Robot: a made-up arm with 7 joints.
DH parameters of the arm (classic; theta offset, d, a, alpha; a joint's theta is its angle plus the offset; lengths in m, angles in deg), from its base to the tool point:
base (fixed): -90 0 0.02 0
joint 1: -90 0.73 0.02 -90
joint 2: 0 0.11 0.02 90
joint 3: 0 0.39 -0.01 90
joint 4: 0 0.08 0.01 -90
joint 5: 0 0.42 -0.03 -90
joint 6: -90 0.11 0.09 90
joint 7: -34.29 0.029 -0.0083 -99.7
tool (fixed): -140.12 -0.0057 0 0
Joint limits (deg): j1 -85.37..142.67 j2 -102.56..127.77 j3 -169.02..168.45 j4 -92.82..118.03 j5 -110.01..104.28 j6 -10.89..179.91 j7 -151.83..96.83
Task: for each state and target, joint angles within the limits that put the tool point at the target. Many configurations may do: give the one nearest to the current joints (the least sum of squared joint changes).
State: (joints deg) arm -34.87 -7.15 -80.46 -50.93 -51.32 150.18 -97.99
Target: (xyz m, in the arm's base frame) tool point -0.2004 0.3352 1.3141
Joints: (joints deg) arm -38.35 23.74 -66.56 -24.48 -46.62 133.38 -96.37
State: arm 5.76 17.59 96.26 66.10 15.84 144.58 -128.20
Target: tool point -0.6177 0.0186 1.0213
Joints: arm 12.82 54.16 114.51 56.41 9.14 136.43 -128.28
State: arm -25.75 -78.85 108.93 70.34 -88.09 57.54 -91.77
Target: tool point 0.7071 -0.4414 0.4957
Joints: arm -39.24 -102.56 62.94 39.19 -73.98 35.45 -94.12
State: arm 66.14 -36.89 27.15 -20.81 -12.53 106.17 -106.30
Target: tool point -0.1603 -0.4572 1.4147
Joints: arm 43.42 8.87 17.84 -26.01 -19.44 95.30 -106.71
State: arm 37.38 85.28 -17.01 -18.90 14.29 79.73 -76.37
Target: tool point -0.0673 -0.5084 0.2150
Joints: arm 66.75 99.08 -3.25 -64.09 5.04 94.04 -77.33
